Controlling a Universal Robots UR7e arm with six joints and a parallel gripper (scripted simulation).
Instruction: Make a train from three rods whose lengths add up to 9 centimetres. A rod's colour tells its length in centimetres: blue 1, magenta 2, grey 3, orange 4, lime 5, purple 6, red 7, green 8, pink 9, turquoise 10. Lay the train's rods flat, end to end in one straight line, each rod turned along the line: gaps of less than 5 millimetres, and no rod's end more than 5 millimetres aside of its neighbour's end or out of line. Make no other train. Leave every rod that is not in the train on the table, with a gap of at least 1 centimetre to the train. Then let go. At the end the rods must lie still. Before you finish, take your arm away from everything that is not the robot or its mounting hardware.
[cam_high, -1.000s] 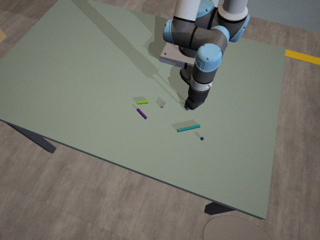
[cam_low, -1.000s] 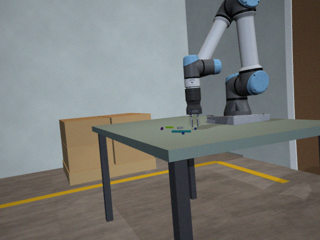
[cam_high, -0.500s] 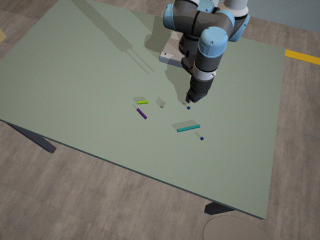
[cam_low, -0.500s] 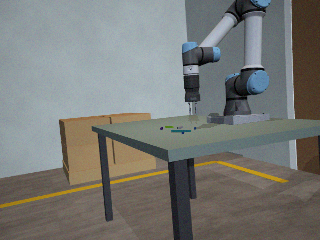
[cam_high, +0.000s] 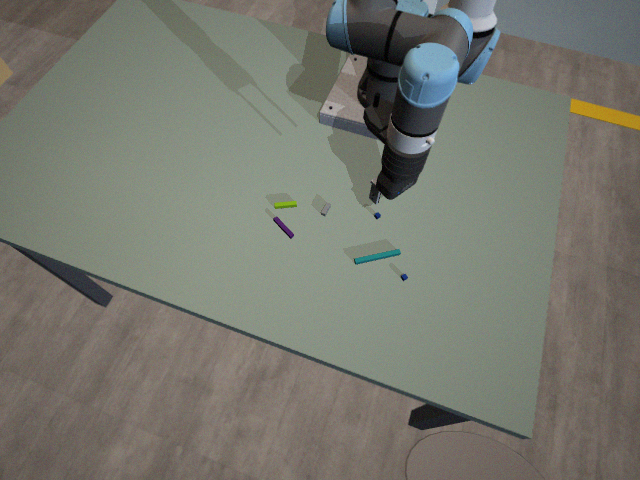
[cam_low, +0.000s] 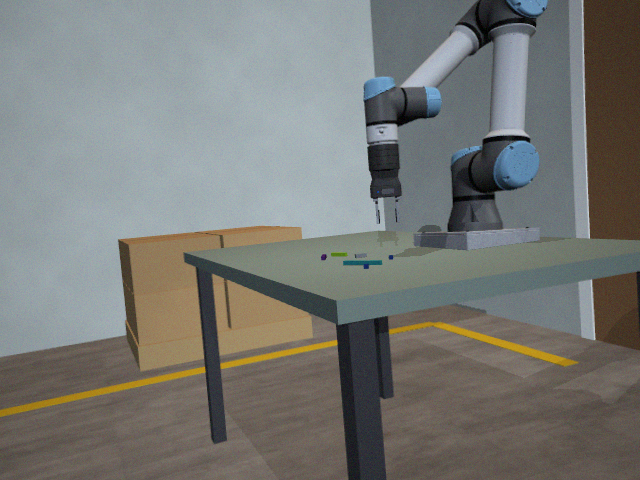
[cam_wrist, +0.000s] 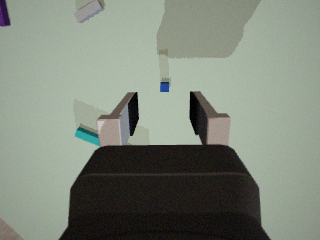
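The grey rod lies 30 mm ahead of my hand, 110 mm to the right of it and 100 mm below it. The rest, counted from my hand: lime rod: 60 mm ahead, 200 mm to the right, 100 mm below; then purple rod: 120 mm ahead, 180 mm to the right, 100 mm below; then turquoise rod: 100 mm ahead, 40 mm to the left, 100 mm below.
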